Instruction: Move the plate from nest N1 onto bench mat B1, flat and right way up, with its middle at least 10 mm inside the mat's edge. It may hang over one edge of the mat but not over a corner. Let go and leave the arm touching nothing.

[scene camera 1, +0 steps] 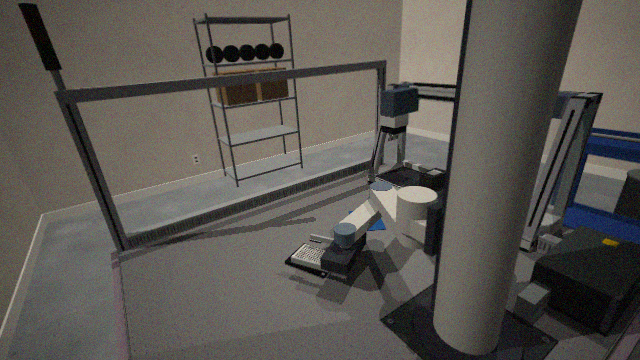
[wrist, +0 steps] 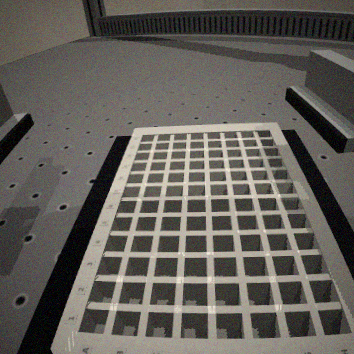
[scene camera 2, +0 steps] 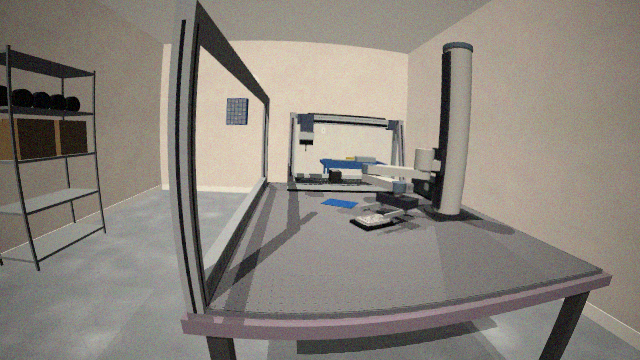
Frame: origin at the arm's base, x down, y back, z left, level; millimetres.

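Seen in the pictures: gripper, fingertip midpoint: (scene camera 1: pixel 301 247) (wrist: pixel 154 84) (scene camera 2: pixel 371 212); arm's base, link origin: (scene camera 1: pixel 463 333) (scene camera 2: pixel 445 214).
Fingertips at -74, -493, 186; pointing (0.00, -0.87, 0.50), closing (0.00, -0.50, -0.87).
Offsets run from my fingertips to a thing's top centre, as dx, dy, dz. "pt": to the spot under its first point. Level surfaces: height alone.
The white gridded plate @(+35, +19, -31) (scene camera 1: pixel 306 255) (scene camera 2: pixel 371 220) (wrist: pixel 205 214) lies flat in the black nest N1 @(+47, +19, -31) (scene camera 1: pixel 306 271) (scene camera 2: pixel 367 228) (wrist: pixel 98 200). The blue bench mat B1 @(dx +60) (scene camera 1: pixel 377 223) (scene camera 2: pixel 340 203) lies behind the nest, partly hidden by the arm in scene camera 1; the mat does not show in the wrist view. My gripper (scene camera 1: pixel 300 252) (scene camera 2: pixel 374 212) (wrist: pixel 154 84) is open and low at the nest. In the wrist view its fingers stand wide, one towards each long side of the plate, with a gap on both sides. How high the fingertips stand against the plate is hard to tell.
The arm's column (scene camera 1: pixel 500 175) (scene camera 2: pixel 457 130) stands to the right. A gantry frame (scene camera 1: pixel 565 165) (scene camera 2: pixel 350 119) stands at the back, and a dark box @(pt -54, +624, -506) (scene camera 1: pixel 590 270) lies beyond the column. A guard frame (scene camera 1: pixel 225 80) (scene camera 2: pixel 187 165) runs along the table's left side.
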